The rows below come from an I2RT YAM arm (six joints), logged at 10 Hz.
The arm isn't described. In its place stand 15 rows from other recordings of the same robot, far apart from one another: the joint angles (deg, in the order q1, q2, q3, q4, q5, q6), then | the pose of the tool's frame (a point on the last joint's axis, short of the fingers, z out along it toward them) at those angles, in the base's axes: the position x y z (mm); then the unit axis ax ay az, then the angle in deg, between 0 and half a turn.
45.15, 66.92, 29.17, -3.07, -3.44, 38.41 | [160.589 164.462 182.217 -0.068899 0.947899 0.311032 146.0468]
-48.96, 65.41, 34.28, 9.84, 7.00, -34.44 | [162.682 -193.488 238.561 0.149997 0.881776 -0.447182 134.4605]
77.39, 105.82, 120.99, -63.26, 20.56, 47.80 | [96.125 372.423 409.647 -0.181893 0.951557 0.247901 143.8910]
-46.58, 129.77, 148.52, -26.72, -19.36, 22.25 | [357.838 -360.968 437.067 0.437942 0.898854 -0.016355 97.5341]
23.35, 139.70, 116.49, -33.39, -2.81, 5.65 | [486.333 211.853 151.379 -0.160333 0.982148 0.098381 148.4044]
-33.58, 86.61, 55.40, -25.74, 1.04, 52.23 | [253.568 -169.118 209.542 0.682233 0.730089 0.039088 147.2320]
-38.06, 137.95, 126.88, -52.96, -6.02, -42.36 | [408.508 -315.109 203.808 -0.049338 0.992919 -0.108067 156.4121]
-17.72, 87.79, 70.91, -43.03, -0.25, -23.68 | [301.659 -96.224 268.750 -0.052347 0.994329 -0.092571 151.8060]
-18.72, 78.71, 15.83, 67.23, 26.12, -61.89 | [221.384 -91.569 189.718 -0.099958 0.755864 -0.647054 127.0898]
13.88, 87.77, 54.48, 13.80, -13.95, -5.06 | [337.513 92.242 256.764 -0.245148 0.953920 0.173027 111.3865]
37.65, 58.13, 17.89, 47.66, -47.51, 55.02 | [145.176 145.159 237.898 -0.216840 0.670044 0.709944 147.1759]
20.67, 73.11, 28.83, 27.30, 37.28, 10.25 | [249.432 71.057 208.137 0.151987 0.980694 -0.123041 104.5553]
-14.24, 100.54, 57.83, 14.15, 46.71, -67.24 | [357.538 -117.471 203.907 -0.172452 0.803810 -0.569342 164.7224]
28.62, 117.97, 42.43, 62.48, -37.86, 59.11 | [307.795 192.845 101.335 0.000020 0.792403 0.609999 151.2514]
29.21, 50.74, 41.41, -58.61, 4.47, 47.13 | [128.385 68.603 235.923 0.162601 0.982632 0.089417 159.9642]
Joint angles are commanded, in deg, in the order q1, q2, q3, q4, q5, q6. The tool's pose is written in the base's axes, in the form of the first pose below.
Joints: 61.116, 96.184, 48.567, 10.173, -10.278, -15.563
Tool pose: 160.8, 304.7, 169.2, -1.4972, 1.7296, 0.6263
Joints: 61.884, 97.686, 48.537, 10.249, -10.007, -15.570
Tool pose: 157.5, 307.9, 160.6, -1.5222, 1.7435, 0.6209
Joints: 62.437, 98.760, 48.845, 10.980, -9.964, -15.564
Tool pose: 155.9, 312.0, 157.1, -1.5313, 1.7379, 0.6248
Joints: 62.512, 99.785, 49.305, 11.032, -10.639, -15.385
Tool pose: 156.3, 314.6, 153.6, -1.5412, 1.7441, 0.6374
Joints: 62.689, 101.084, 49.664, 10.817, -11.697, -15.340
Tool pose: 155.6, 317.0, 147.6, -1.5643, 1.7550, 0.6540
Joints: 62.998, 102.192, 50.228, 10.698, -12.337, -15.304
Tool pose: 154.7, 320.4, 143.8, -1.5811, 1.7589, 0.6661
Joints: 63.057, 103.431, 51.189, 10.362, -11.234, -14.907
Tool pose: 156.9, 324.0, 140.6, -1.5733, 1.7785, 0.6451
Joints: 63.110, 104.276, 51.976, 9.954, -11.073, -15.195
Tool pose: 158.0, 326.8, 138.8, -1.5814, 1.7810, 0.6375
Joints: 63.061, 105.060, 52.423, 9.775, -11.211, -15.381
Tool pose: 159.1, 328.4, 136.0, -1.5895, 1.7857, 0.6355
